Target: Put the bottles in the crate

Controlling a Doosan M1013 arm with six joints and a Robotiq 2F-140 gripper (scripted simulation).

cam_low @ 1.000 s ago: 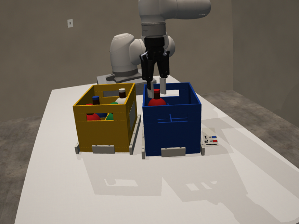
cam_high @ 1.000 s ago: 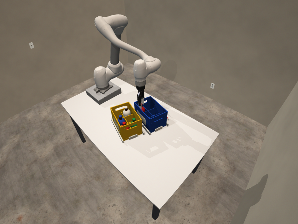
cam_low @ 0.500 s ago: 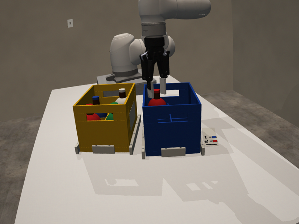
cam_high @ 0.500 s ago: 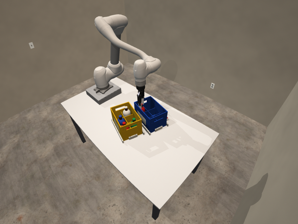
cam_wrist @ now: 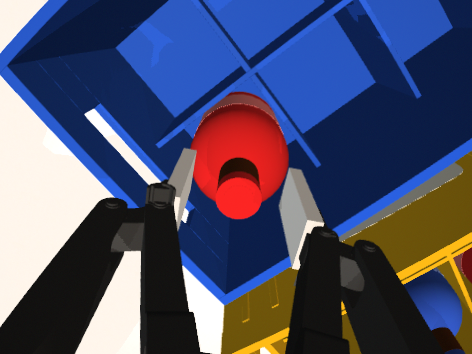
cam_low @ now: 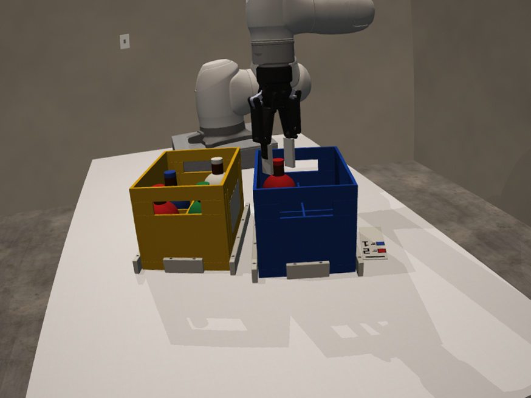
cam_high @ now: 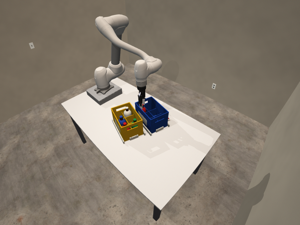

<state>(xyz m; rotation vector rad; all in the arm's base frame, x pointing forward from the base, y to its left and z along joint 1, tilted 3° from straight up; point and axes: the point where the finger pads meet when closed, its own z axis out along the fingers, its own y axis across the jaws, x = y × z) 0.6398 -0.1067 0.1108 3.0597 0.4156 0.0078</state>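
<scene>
The green bottle lies 60 mm ahead of my hand, 190 mm to the right of it and 80 mm below it. From my hand the other things lie so: white-label bottle: 90 mm behind, 110 mm to the right, 80 mm below; then yellow crate: 40 mm behind, 190 mm to the right, 90 mm below; then blue crate: 100 mm ahead, 90 mm below.
</scene>
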